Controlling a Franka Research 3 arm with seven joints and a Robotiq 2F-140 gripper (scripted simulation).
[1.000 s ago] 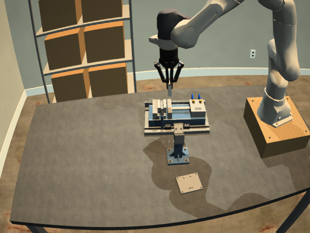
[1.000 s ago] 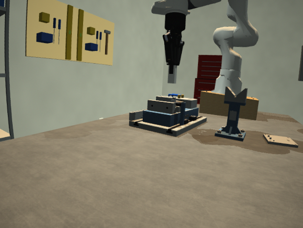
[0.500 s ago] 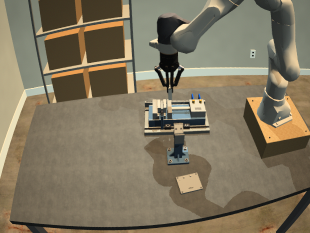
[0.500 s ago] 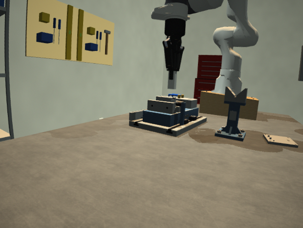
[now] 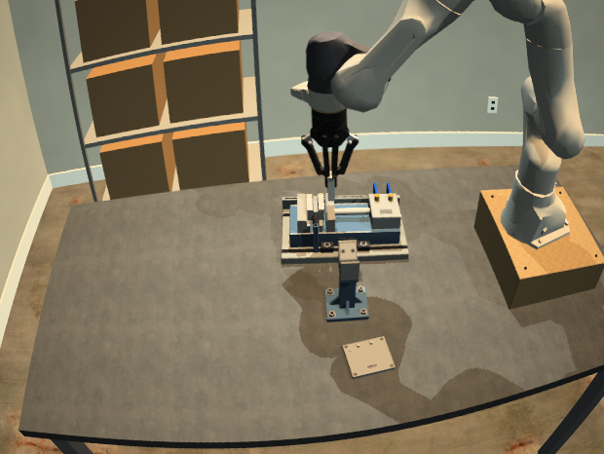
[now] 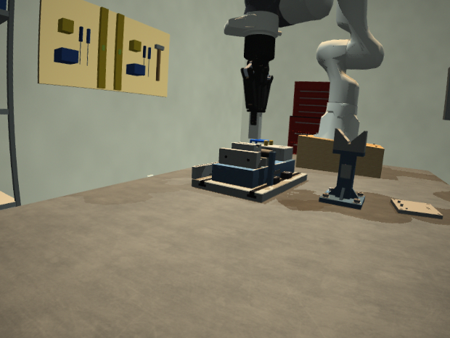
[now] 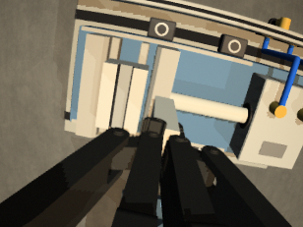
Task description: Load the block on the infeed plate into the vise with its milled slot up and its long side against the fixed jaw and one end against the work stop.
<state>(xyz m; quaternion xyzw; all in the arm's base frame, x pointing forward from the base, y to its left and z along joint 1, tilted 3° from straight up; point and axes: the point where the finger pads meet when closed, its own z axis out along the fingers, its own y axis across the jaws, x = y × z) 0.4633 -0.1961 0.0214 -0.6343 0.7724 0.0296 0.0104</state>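
The part is 4 cm ahead of my hand, 1 cm to the right of it and 5 cm below it. The rest, counted from my hand: moving jaw: 8 cm below; then work stop rod: 5 cm ahead, 4 cm to the left, 6 cm below; then cylinder rod: 5 cm behind, 1 cm to the left, 8 cm below.
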